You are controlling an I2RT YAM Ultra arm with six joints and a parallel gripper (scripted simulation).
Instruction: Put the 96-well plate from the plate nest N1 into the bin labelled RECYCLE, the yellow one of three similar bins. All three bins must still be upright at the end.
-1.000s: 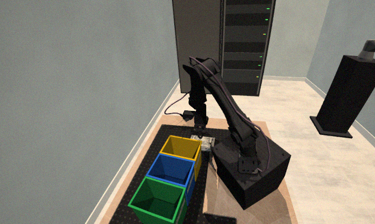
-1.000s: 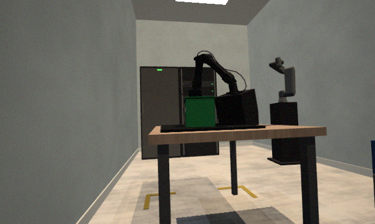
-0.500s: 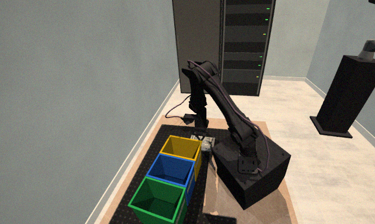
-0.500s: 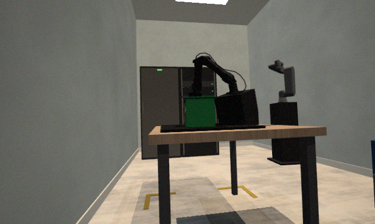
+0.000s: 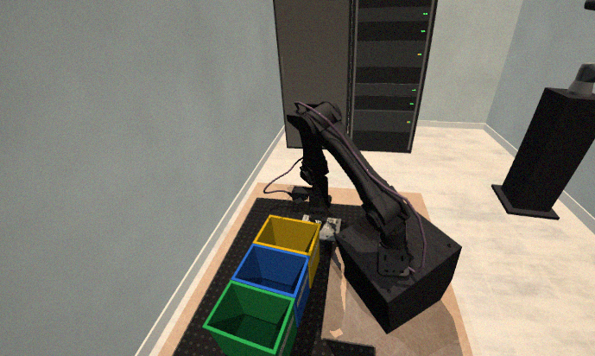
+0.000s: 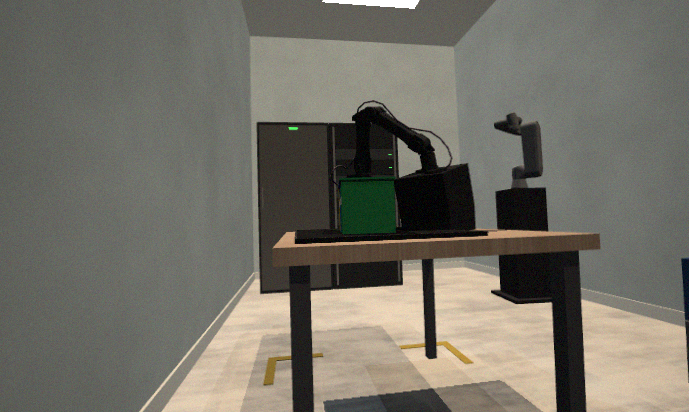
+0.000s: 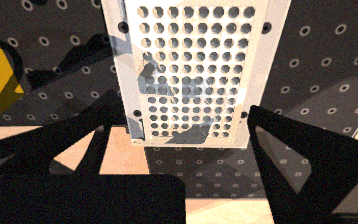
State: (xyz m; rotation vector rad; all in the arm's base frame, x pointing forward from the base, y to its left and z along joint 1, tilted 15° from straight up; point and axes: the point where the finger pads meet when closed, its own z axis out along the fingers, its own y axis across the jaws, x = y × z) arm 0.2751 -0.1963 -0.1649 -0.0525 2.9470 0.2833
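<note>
Now: hand 4 cm above the white 96-well plate, 1 cm to the left of it and 1 cm short of it. Round my hand: yellow bin (21 cm to the left, 6 cm ahead, 3 cm above); then blue bin (34 cm to the left, 6 cm ahead, 3 cm above); then plate nest N1 (5 cm below, 1 cm to the right, 1 cm ahead).
</note>
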